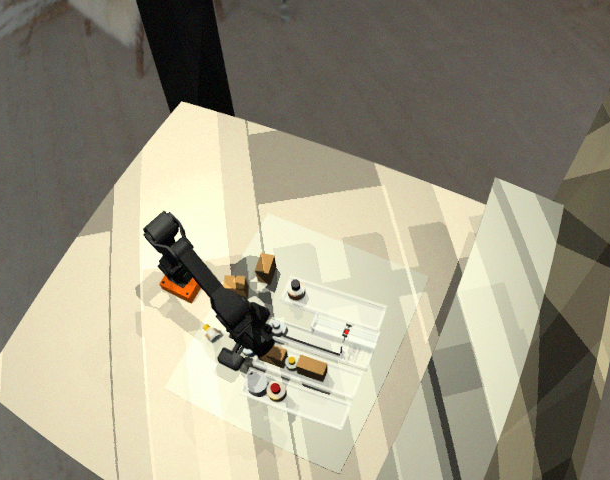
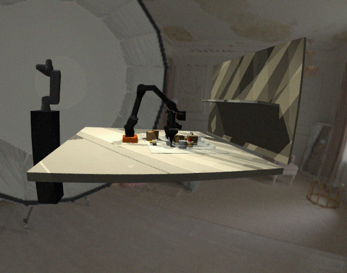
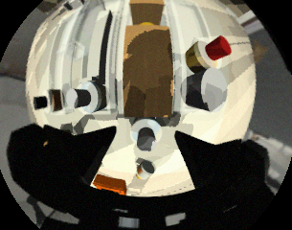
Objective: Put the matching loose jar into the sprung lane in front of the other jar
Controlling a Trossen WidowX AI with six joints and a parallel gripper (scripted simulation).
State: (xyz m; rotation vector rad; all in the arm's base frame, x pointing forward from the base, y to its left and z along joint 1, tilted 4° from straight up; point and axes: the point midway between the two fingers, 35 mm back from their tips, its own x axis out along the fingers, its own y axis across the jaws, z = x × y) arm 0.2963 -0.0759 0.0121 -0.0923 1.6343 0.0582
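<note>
The grey cylinder is 8 cm ahead of my gripper tip and 8 cm to the right of it.
</note>
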